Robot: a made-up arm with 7 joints.
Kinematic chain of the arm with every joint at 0, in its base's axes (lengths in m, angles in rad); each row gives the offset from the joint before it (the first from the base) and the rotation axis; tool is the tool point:
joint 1: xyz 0 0 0.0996 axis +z
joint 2: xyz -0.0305 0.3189 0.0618 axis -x
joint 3: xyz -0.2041 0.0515 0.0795 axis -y
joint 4: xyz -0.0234 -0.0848 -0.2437 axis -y
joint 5: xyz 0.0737 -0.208 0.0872 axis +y
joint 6: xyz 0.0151 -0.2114 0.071 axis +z
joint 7: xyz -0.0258 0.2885 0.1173 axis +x
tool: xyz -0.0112 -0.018 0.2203
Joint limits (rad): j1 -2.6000..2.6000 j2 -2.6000..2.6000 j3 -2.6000..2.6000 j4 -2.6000..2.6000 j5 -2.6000..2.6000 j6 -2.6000..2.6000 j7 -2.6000..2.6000
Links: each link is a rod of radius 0.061 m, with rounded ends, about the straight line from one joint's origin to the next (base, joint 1, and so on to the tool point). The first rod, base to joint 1, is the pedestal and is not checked.
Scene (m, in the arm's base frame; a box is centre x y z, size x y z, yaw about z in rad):
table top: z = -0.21
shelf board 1: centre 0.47 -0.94 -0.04 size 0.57 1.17 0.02 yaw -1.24
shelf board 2: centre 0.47 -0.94 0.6 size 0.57 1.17 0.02 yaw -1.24
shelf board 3: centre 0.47 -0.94 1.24 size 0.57 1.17 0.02 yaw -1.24
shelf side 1: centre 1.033 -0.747 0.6 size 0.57 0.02 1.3 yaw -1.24
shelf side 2: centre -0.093 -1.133 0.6 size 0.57 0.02 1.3 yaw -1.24
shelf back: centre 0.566 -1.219 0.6 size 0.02 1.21 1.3 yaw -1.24
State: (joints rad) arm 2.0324 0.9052 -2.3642 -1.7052 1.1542 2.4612 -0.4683
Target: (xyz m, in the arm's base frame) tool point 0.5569 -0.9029 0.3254
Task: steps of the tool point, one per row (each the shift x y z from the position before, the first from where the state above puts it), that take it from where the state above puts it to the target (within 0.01 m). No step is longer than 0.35 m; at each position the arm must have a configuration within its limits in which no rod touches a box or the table.
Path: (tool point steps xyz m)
1: 0.0436 0.0618 -0.0881
2: -0.0312 0.1723 0.0110
3: -0.1634 0.2054 0.0771
4: 0.1362 0.0360 -0.1658
5: 0.0807 -0.0207 -0.2165
6: 0.0017 -0.0516 -0.2424
7: 0.0689 -0.2791 -0.0912
8: 0.0781 -0.1489 0.0912

